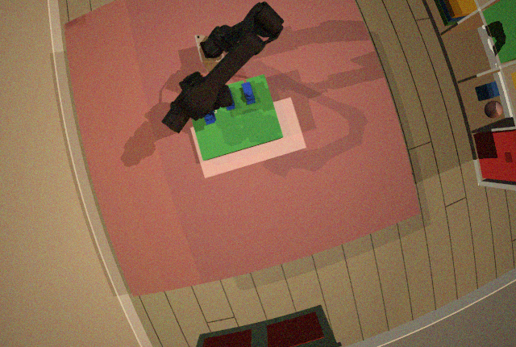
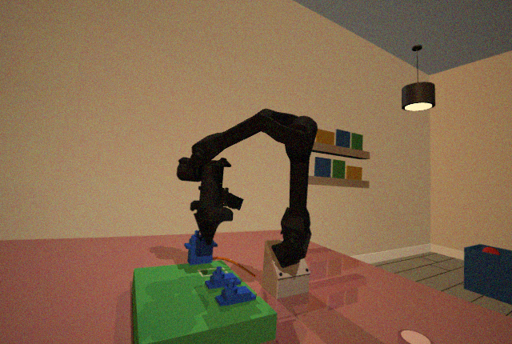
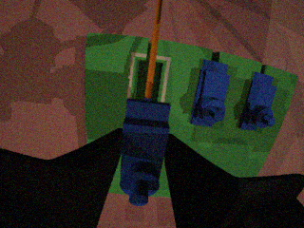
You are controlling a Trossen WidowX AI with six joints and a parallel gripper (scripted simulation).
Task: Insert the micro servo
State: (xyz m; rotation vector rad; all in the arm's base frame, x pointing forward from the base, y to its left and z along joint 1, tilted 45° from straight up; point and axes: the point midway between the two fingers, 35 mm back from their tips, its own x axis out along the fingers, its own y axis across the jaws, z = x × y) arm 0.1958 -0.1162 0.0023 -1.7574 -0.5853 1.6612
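Right now my gripper tip is 100 mm above the green deck, 90 mm short of it and 70 mm to the right of it.
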